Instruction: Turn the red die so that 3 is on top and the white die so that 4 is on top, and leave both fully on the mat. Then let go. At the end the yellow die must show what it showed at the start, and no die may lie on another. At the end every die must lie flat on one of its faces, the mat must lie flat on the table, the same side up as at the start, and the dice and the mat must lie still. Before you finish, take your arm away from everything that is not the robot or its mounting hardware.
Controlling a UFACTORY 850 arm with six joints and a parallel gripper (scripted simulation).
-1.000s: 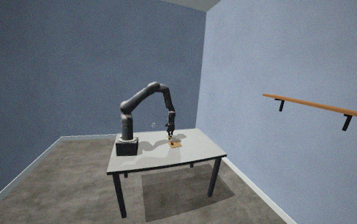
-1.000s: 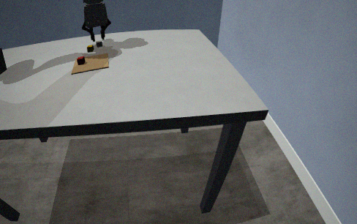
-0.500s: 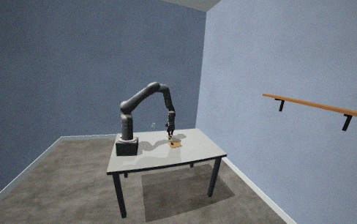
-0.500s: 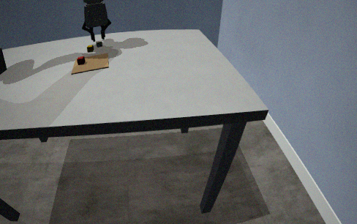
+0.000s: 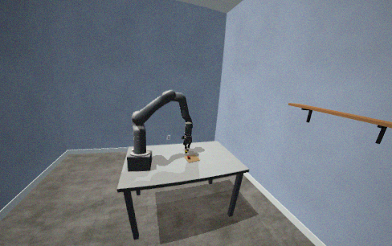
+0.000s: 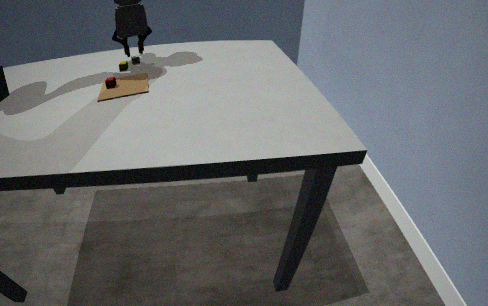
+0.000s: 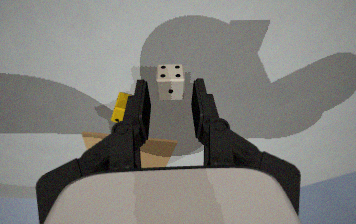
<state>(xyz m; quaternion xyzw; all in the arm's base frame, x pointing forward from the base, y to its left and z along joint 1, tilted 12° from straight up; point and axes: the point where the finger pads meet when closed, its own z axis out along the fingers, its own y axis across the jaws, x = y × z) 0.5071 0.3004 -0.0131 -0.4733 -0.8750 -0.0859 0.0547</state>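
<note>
Right now my hand is 4 cm above the white die. From my hand the other things lie so: tan mat: 4 cm ahead, 20 cm to the right, 5 cm below; then red die: 20 cm to the right, 3 cm below; then yellow die: 2 cm behind, 6 cm to the right, 4 cm below.
</note>
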